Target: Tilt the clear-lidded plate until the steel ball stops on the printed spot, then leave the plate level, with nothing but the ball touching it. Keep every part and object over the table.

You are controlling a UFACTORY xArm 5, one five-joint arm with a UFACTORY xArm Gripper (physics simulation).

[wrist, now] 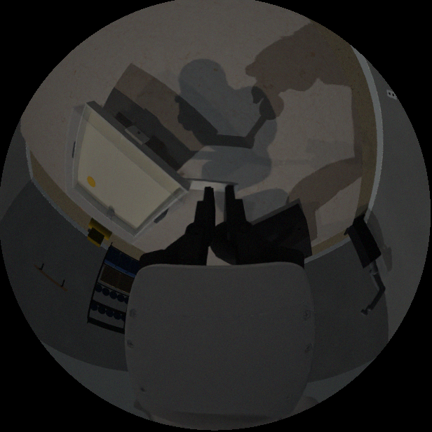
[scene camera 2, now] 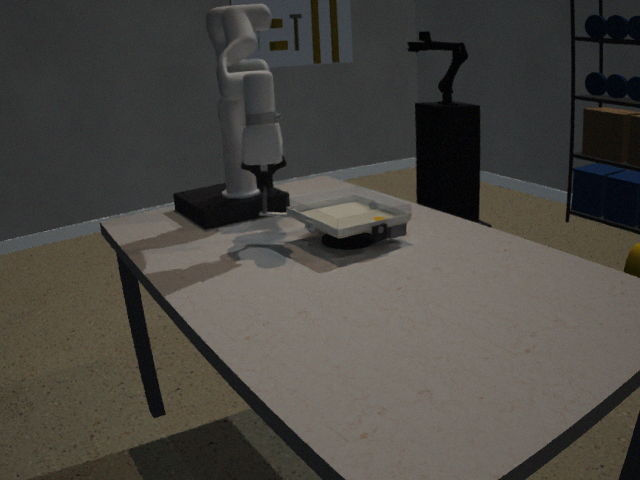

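Observation:
The clear-lidded plate stands on a black round base. It looks near level; a small tilt is hard to judge. The steel ball is a dim grey blob inside, near the back wall in the scene view, apart from the orange printed spot. A thin pale handle reaches out from the plate's corner. My gripper is shut to a narrow gap, its fingertips at the handle's outer end. The handle runs across both tips; contact is hard to tell.
A grey block sits at the plate's right side. The robot's black base is close behind the gripper. The table's dark edge runs along the left. A black pedestal with another arm stands beyond the table.

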